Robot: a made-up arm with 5 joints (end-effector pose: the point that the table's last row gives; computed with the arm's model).
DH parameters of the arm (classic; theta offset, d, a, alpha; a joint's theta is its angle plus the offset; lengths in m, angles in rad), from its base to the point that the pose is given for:
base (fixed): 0 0 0.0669 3.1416
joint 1: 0 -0.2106 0.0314 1.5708
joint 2: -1.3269 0 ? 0
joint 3: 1.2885 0 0.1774 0
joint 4: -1.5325 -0.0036 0 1.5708
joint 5: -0.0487 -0.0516 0 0
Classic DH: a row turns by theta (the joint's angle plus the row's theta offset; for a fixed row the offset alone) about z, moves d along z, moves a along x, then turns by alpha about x.
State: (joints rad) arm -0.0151 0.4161 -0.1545 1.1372 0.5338
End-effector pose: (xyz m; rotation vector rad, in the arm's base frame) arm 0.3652 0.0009 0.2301 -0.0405 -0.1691 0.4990
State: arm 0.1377 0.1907 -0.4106 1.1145 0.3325
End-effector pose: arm 0.3572 -0.0439 0.3415 -0.1416 -0.6619 0.1405
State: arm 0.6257 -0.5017 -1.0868 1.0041 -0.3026
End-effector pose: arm 0.0884 -0.0200 0.5503 -0.3022 -2.1891 -0.5574
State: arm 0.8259 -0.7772 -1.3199 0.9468 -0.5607
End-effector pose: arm -0.0123 0.0806 0.5270 -0.3023 -2.7821 -0.3926
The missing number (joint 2, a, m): 0.1387
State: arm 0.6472 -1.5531 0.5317 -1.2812 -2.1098
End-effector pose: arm 0.0246 0.0275 0.4396 -1.9385 2.0575 -1.0680
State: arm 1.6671 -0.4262 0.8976 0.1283 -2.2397
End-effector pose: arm 0.0431 -0.2086 0.2434 -0.3696 1.1511 2.1037
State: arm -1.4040 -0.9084 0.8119 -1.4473 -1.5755
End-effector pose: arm 0.0909 0.1207 0.3952 3.1099 -0.1765 -0.0046
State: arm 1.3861 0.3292 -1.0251 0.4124 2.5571
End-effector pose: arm 0.1162 -0.2836 0.4604 -1.7928 0.7087 0.7696
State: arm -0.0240 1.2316 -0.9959 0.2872 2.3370
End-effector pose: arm 0.4550 0.0057 0.1633 -1.1740 -0.5508 2.0539
